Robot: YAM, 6 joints.
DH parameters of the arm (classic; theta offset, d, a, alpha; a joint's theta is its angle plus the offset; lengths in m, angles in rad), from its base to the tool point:
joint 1: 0 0.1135 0.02 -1.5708
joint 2: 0 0 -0.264 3.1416
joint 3: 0.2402 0 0.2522 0
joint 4: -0.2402 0 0.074 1.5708
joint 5: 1.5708 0 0 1.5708
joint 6: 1.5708 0.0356 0 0
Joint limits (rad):
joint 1: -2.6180..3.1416
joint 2: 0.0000..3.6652
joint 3: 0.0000..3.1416
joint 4: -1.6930..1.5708
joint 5: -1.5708..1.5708
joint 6: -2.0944..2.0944
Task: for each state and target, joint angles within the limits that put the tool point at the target. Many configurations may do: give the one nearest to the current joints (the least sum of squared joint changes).
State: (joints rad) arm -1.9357 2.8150 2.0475 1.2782 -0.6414 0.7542
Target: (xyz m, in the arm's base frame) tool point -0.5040 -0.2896 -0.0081
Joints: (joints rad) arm -2.6180 3.0522 2.0979 1.1377 0.0335 0.7542
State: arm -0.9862 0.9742 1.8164 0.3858 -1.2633 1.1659
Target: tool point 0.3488 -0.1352 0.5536
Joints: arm -0.4535 1.8153 2.1024 0.3903 -1.0725 1.1659
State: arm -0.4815 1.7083 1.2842 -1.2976 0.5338 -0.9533
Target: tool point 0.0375 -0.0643 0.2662
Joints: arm -0.7787 0.8149 0.8306 -1.6930 0.5773 -0.9533
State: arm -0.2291 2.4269 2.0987 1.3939 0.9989 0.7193
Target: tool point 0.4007 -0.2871 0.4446
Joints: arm -0.5651 2.3609 2.3507 1.1628 0.9010 0.7193
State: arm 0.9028 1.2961 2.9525 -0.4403 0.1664 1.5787
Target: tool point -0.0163 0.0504 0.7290
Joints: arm 1.6936 1.5617 2.9246 -0.1965 -0.2847 1.5787
